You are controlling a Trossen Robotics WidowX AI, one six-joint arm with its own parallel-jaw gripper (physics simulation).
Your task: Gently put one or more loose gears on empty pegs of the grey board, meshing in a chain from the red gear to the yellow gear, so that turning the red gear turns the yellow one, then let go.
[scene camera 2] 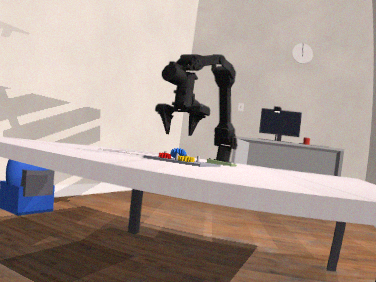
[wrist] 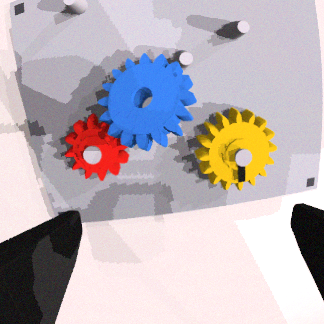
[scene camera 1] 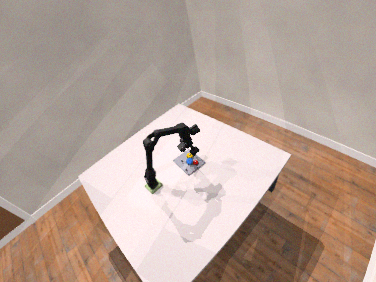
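Seen in the pictures: gripper, fingertip midpoint: [scene camera 2: 178, 135] [wrist: 189, 220]; arm's base at its link origin: [scene camera 2: 222, 161] [scene camera 1: 153, 184].
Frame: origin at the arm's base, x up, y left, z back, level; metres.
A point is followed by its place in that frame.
Note:
The grey board [scene camera 1: 191, 170] {z -0.262, x -0.005, y -0.150 m} [scene camera 2: 205, 164] {z -0.377, x -0.006, y 0.022 m} [wrist: 290, 75] {z -0.328, x -0.005, y 0.006 m} lies on the table. The red gear [scene camera 1: 195, 162] {z -0.329, x 0.012, y -0.137 m} [scene camera 2: 164, 155] {z -0.354, x 0.003, y -0.126 m} [wrist: 100, 167] {z -0.346, x 0.010, y -0.132 m} and the yellow gear [scene camera 1: 189, 155] {z -0.358, x 0.012, y -0.050 m} [scene camera 2: 186, 159] {z -0.383, x 0.001, y -0.040 m} [wrist: 250, 135] {z -0.355, x 0.010, y -0.038 m} sit on pegs. The blue gear [scene camera 1: 189, 161] {z -0.312, x 0.012, y -0.091 m} [scene camera 2: 178, 152] {z -0.334, x 0.019, y -0.086 m} [wrist: 165, 107] {z -0.320, x 0.028, y -0.083 m} lies tilted, its edge over the red gear and apart from the yellow gear in the wrist view. No peg comes up through its hole. Empty pegs [wrist: 186, 58] {z -0.300, x 0.016, y -0.064 m} [wrist: 243, 27] {z -0.290, x 0.016, y -0.027 m} [wrist: 75, 6] {z -0.249, x 0.010, y -0.113 m} stand beyond it. My gripper [scene camera 1: 189, 150] {z -0.356, x 0.076, y -0.086 m} [scene camera 2: 179, 134] {z -0.356, x 0.076, y -0.086 m} [wrist: 189, 220] {z -0.356, x 0.076, y -0.086 m} is wide open, empty, above the board.
The white table [scene camera 1: 240, 155] {z -0.587, x -0.013, y -0.378 m} [scene camera 2: 280, 192] {z -0.873, x -0.016, y 0.278 m} carries the arm's green base plate [scene camera 1: 154, 187] {z 0.014, x 0.006, y -0.030 m} [scene camera 2: 221, 162] {z -0.052, x -0.003, y 0.007 m} beside the board. Behind the table stand a grey cabinet [scene camera 2: 300, 160] with a monitor [scene camera 2: 280, 123] and a red cup [scene camera 2: 306, 141]. A blue object [scene camera 2: 25, 197] is at the left.

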